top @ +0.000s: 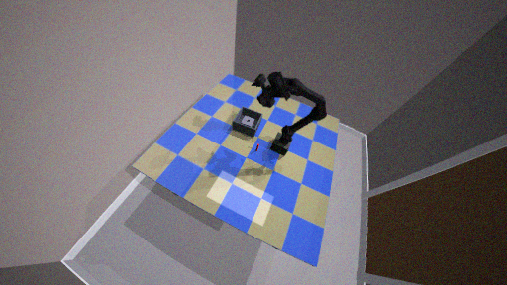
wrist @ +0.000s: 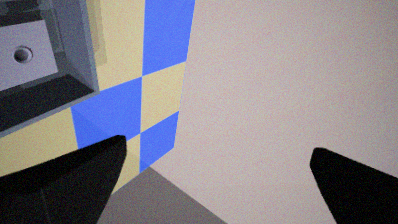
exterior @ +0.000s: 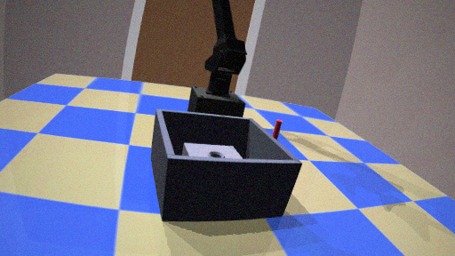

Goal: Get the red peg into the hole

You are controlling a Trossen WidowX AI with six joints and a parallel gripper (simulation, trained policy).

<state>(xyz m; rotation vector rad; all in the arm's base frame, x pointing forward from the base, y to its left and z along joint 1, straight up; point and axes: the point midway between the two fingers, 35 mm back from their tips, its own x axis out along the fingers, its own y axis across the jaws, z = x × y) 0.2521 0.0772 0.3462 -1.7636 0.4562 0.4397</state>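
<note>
My gripper tip is now 380 mm above the red peg, 150 mm past it and 80 mm to the right of it. Round my gripper tip: grey plate 370 mm below, 70 mm to the right, 60 mm ahead; then dark box 390 mm below, 70 mm to the right, 60 mm ahead.
</note>
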